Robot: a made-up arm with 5 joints. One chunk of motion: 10 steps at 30 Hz.
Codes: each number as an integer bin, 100 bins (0 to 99) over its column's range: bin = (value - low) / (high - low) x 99, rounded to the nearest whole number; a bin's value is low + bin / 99 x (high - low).
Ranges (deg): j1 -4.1..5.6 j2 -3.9..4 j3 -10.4..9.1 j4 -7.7..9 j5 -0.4..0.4
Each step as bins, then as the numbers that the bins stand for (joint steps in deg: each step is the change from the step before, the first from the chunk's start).
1 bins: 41 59 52 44 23
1 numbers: -0.083 0.808 -0.158 -0.278 -0.214
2 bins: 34 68 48 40 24
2 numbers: -0.769 1.526 -0.945 -0.953 -0.206
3 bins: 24 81 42 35 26
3 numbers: -1.748 2.564 -2.127 -1.796 -0.190
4 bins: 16 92 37 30 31
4 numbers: -2.532 3.441 -3.112 -2.639 -0.149
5 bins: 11 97 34 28 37
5 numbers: -3.022 3.840 -3.703 -2.977 -0.101
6 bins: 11 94 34 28 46
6 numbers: -3.022 3.601 -3.703 -2.977 -0.028
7 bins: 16 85 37 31 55
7 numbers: -2.532 2.883 -3.112 -2.471 0.044
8 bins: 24 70 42 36 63
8 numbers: -1.748 1.686 -2.127 -1.627 0.109
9 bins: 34 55 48 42 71
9 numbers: -0.769 0.489 -0.945 -0.615 0.174
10 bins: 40 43 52 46 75
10 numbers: -0.181 -0.469 -0.158 0.060 0.206
